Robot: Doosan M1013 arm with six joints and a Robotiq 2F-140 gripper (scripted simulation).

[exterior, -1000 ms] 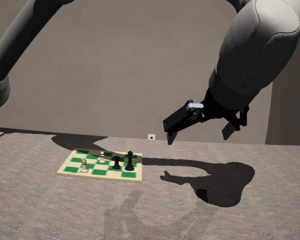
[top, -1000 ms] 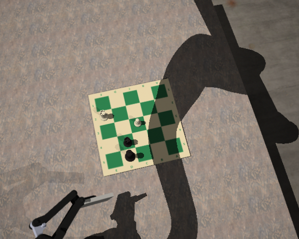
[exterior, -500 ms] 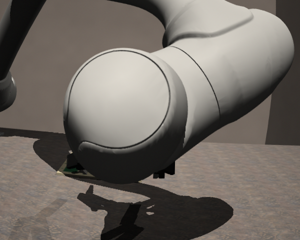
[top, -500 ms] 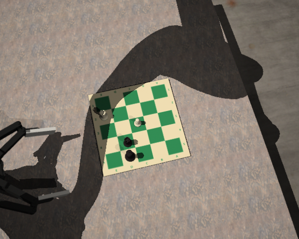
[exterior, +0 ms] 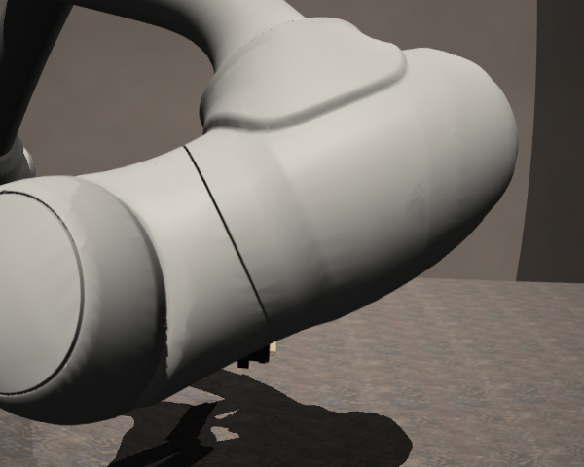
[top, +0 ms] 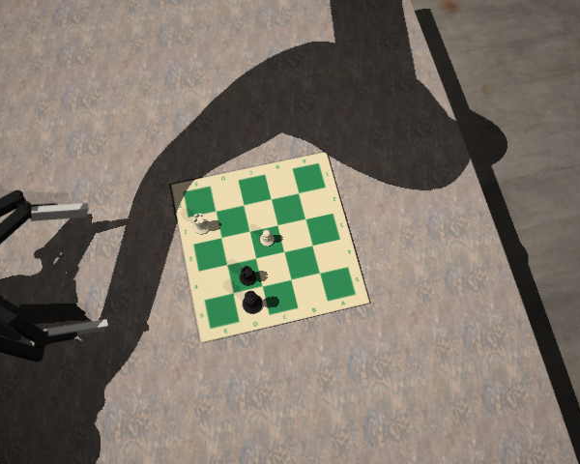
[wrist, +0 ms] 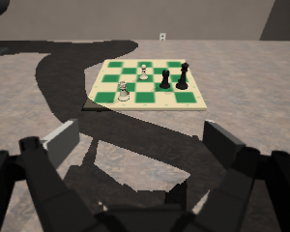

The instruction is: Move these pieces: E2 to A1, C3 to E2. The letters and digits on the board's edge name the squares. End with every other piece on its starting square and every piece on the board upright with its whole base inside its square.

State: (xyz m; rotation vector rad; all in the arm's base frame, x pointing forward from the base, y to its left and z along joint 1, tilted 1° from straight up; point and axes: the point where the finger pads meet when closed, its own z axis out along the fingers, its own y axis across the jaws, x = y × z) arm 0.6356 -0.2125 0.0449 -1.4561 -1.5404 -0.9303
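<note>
Right now my hand is 40 mm past the white piece, 140 mm to the right of it and 30 mm above it. Also, from my hand: white pawn (10 mm behind, 220 mm to the left, 40 mm below); then black queen (70 mm ahead, 190 mm to the left, 20 mm below); then chessboard (10 mm behind, 220 mm to the left, 50 mm below).
</note>
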